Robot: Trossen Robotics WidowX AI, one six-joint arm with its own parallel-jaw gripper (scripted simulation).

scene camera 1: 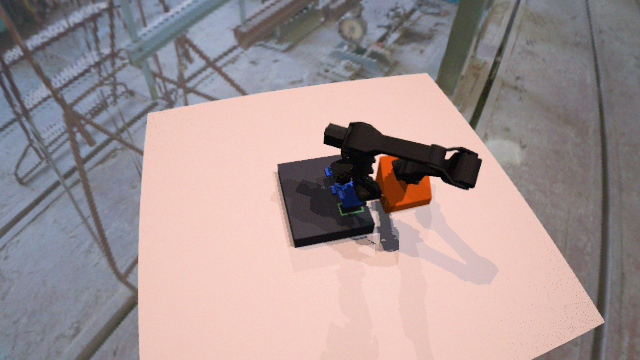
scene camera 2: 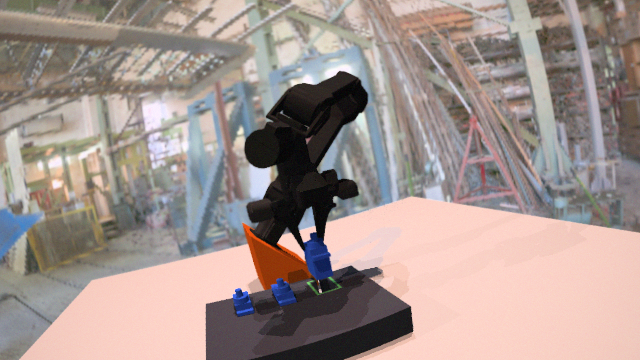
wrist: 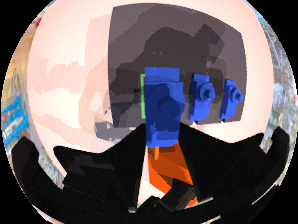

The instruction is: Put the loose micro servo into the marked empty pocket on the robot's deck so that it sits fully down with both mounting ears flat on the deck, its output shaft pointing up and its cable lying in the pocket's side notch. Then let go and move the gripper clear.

Scene:
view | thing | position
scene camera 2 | my gripper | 312,247
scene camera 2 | micro servo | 317,257
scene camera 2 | deck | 361,313

